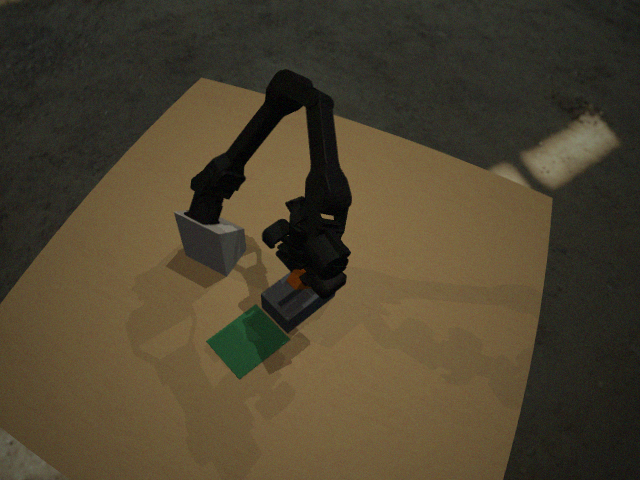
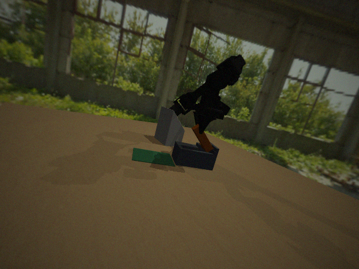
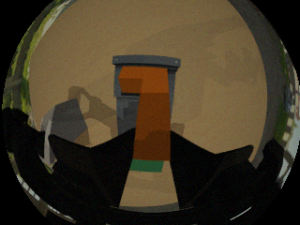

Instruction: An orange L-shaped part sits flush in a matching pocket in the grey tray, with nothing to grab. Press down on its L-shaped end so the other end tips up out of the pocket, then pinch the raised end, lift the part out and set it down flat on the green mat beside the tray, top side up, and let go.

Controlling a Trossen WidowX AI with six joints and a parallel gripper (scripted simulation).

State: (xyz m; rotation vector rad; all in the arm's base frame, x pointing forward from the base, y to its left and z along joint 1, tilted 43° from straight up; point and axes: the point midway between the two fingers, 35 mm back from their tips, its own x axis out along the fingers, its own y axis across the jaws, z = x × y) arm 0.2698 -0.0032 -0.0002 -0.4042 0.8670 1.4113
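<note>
Now: the green mat 140 mm to the right of my gripper tip, 140 mm below it and 50 mm behind it. Also, from my gripper tip: orange L-shaped part: 30 mm to the left, 30 mm below, 10 mm behind; then tray: 140 mm below, 10 mm to the left, 10 mm behind.
</note>
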